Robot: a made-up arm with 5 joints.
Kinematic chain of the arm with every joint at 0, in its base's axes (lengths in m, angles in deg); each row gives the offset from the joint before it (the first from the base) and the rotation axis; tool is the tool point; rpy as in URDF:
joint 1: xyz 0.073 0 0.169 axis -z
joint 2: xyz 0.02 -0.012 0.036 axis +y
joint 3: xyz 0.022 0 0.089 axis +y
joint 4: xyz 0.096 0 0.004 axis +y
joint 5: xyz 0.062 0.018 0 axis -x
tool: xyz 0 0 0 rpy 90 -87.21 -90
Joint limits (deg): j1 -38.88..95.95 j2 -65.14..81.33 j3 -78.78..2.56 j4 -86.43..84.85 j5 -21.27..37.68
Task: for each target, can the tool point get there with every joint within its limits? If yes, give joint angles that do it. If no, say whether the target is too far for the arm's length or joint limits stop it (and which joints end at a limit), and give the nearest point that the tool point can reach.
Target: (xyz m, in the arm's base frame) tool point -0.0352 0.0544 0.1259
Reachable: no: joint limits stop it (at a limit: joint 2, joint 3, joint 4) | nearest point -0.0799 0.0769 0.2679 | short by 0.151 m
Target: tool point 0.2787 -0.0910 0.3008
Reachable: yes | joints 25.40 17.67 -23.83 3.05 -11.68
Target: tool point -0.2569 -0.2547 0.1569
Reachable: no: too far | nearest point -0.0753 -0.1118 0.2855 | short by 0.264 m
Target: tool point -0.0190 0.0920 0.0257
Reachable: no: joint limits stop it (at a limit: joint 1, joint 2, joint 3) | nearest point 0.1245 0.0493 0.0720 | short by 0.157 m
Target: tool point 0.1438 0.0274 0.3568
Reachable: yes | joints -16.63 -47.67 -11.76 67.86 20.63
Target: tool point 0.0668 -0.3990 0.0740
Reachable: no: too far | nearest point 0.0690 -0.2568 0.1347 | short by 0.155 m
